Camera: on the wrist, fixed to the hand. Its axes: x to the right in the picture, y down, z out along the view.
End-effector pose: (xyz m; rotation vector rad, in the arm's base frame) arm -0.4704 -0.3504 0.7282 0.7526 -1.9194 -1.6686
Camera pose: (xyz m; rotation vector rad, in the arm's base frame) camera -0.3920 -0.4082 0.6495 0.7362 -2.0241 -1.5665
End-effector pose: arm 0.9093 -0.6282 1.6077 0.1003 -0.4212 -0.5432
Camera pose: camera 0.8863 -0.6979 1.5063 0.1827 -0.4607 -0.4821
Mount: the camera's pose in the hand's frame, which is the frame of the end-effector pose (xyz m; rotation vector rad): -0.0182 -0.0910 -0.0840 0.0986 -0.0118 0.0418
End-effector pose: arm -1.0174 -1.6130 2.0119 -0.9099 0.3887 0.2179
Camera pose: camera -1.0223 -1.7351 2.0390 -0.8038 0.4044 0.2403
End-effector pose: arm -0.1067 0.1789 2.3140 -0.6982 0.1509 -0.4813
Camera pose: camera -0.1812 0.0785 2.3088 -0.6002 0.1296 -0.4416
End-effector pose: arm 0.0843 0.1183 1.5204 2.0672 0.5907 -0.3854
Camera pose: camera 0.0228 0.2268 1.5099 2.1664 0.5299 -0.4093
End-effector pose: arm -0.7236 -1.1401 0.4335 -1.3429 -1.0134 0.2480
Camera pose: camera -0.7087 -1.2347 0.5142 -1.2753 -0.9715 0.3336
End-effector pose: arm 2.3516 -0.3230 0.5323 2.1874 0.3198 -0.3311
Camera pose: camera 2.3137 -0.2043 0.5205 2.2847 0.2556 -0.3429
